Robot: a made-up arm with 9 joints. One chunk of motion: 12 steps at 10 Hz.
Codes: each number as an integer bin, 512 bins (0 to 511) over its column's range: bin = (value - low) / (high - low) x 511, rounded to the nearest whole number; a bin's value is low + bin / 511 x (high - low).
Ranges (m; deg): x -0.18..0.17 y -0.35..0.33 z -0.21..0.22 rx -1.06..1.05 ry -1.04..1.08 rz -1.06..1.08
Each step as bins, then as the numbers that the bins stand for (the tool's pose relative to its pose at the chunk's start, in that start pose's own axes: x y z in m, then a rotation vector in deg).
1 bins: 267 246 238 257 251 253
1 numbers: 0.0029 -0.0226 -0.0097 0.00 0.00 0.00
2 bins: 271 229 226 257 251 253
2 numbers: 0.0056 -0.0453 -0.0198 0.00 0.00 0.00
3 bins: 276 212 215 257 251 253
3 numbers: 0.0090 -0.0679 -0.0291 0.00 0.00 0.00
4 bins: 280 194 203 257 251 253
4 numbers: 0.0118 -0.0918 -0.0392 0.00 0.00 0.00
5 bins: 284 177 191 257 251 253
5 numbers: 0.0145 -0.1145 -0.0493 0.00 0.00 0.00
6 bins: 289 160 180 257 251 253
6 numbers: 0.0179 -0.1371 -0.0585 0.00 0.00 0.00
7 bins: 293 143 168 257 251 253
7 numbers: 0.0207 -0.1597 -0.0686 0.00 0.00 0.00
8 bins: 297 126 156 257 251 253
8 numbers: 0.0234 -0.1823 -0.0787 0.00 0.00 0.00
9 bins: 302 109 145 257 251 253
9 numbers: 0.0268 -0.2050 -0.0880 0.00 0.00 0.00
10 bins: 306 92 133 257 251 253
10 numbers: 0.0296 -0.2276 -0.0981 0.00 0.00 0.00
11 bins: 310 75 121 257 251 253
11 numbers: 0.0323 -0.2502 -0.1082 0.00 0.00 0.00
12 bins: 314 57 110 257 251 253
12 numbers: 0.0351 -0.2741 -0.1174 0.00 0.00 0.00
